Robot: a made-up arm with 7 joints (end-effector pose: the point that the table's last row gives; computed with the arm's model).
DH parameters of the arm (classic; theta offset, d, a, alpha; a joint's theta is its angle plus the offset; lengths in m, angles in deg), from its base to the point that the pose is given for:
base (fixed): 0 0 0 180
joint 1: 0 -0.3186 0 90
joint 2: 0 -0.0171 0 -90
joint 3: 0 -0.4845 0 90
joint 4: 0 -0.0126 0 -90
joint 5: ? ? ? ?
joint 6: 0 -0.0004 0 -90
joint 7: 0 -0.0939 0 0
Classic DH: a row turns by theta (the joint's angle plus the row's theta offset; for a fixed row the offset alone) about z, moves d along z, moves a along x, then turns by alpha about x.
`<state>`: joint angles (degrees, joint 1 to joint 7).
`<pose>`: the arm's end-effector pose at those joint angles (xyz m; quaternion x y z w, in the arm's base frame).
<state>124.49 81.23 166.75 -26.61 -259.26 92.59 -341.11</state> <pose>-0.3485 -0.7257 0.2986 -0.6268 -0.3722 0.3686 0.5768</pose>
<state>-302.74 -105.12 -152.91 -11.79 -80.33 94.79 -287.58</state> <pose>-0.5242 0.6076 0.1158 -0.2768 0.3686 0.1589 0.8731</pose>
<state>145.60 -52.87 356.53 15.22 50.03 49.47 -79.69</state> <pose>0.4502 0.3996 0.9651 0.6077 -0.7420 0.2823 0.0189</pose>
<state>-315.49 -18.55 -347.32 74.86 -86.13 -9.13 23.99</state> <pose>0.0437 -0.2352 1.0172 -0.8767 -0.0214 0.1531 0.4555</pose>
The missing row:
joint 5: 0 -0.3472 0 90
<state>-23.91 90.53 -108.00 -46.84 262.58 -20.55 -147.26</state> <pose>0.8393 0.0418 0.1712 -0.4701 0.0980 0.8767 0.0273</pose>
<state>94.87 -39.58 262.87 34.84 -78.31 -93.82 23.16</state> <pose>0.2100 0.4147 0.9677 -0.8940 -0.2029 -0.1626 0.3649</pose>
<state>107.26 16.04 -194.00 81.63 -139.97 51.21 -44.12</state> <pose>-0.0821 0.2281 0.9973 -0.7598 0.5523 -0.3430 0.0085</pose>
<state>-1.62 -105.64 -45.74 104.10 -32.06 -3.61 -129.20</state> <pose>-0.4591 0.2659 0.5150 0.2264 0.9032 -0.3502 0.1021</pose>
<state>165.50 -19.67 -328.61 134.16 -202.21 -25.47 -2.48</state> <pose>-0.2120 0.1129 0.5484 0.3230 0.1803 0.8775 0.3052</pose>
